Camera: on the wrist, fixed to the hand. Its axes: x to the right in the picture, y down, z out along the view.
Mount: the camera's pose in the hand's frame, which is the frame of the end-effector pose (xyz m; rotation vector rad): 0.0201 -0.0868 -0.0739 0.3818 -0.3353 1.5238
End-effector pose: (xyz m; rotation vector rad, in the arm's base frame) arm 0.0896 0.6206 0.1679 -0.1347 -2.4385 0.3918
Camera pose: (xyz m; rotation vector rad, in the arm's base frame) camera 0.1204 0.5602 0.2617 1.8562 1.9889 -1.5489
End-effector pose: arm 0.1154 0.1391 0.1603 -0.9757 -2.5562 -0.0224
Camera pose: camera 0.0729 0.0748 0.2467 -2.5130 -1.2917 1.0270
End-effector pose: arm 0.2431 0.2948 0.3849 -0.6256 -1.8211 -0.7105
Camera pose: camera 0.2222 0.1836 0.4095 -1.5892 -1.1587 0.7690
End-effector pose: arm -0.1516 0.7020 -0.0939 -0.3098 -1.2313 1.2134
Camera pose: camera -0.0467 0.7137 -0.0463 -0.8469 -0.8888 2.8423
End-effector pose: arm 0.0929 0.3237 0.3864 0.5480 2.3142 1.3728
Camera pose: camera 0.0264 0.2414 0.3394 -2.3757 -1.4557 -0.8943
